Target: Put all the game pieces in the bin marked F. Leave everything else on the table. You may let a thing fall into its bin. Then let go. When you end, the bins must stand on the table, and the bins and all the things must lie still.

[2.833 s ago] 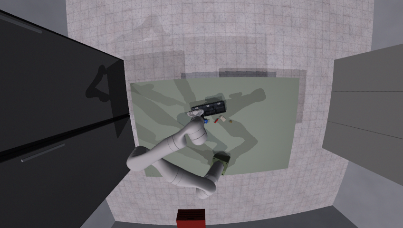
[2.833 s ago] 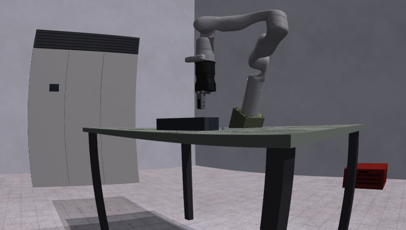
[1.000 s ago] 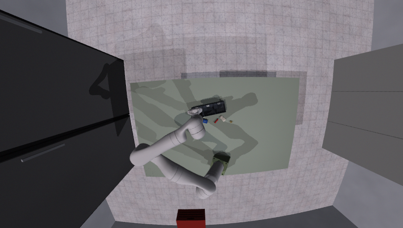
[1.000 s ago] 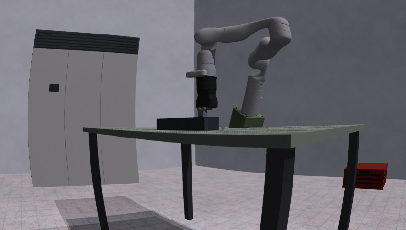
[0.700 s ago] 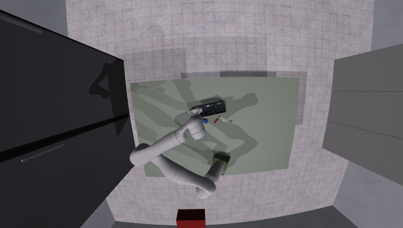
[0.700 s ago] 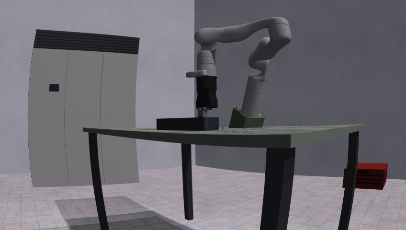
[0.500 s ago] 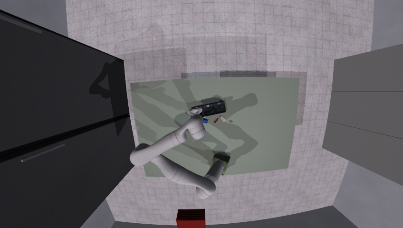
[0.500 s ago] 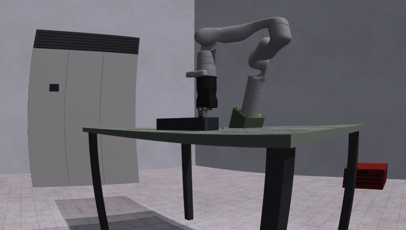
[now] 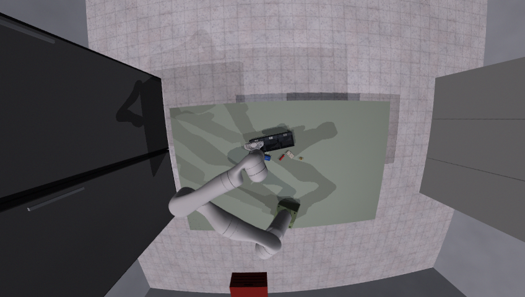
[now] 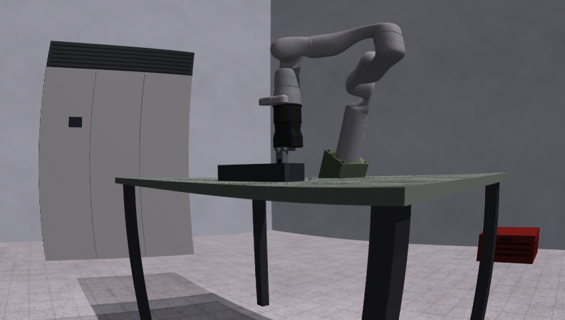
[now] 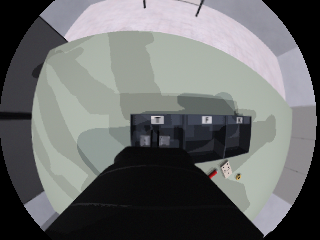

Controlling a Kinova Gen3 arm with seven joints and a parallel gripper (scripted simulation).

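Right now the pale tile is 200 mm to the right of my hand, 70 mm behind it and 40 mm below it. Also, from my hand: black bin row: 90 mm to the right, 20 mm below, 10 mm ahead; then small grey thing: 130 mm behind, 30 mm below, 20 mm to the right; then blue piece: 80 mm behind, 40 mm to the right, 30 mm below.
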